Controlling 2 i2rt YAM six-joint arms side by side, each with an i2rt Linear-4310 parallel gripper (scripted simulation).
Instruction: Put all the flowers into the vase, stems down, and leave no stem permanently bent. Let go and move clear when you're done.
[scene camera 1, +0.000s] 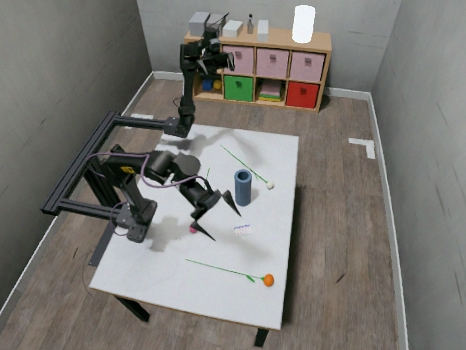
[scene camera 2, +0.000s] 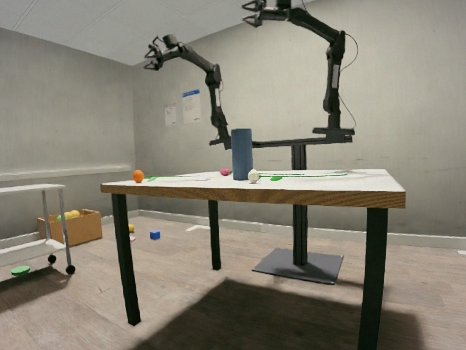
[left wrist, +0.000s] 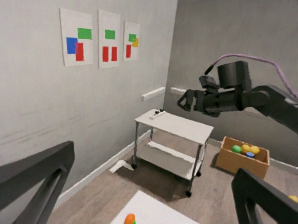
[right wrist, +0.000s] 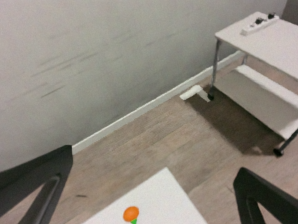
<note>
In view: the left gripper (scene camera 1: 220, 72), the right gripper (scene camera 1: 228, 228) and a blue vase (scene camera 2: 241, 139).
The left gripper also shows in the left wrist view (left wrist: 155, 162). The right gripper shows as well in the left wrist view (left wrist: 188, 105) and in the right wrist view (right wrist: 155, 164). The left wrist view does not show the blue vase: it is out of frame. The right wrist view misses the blue vase: it is out of frame.
</note>
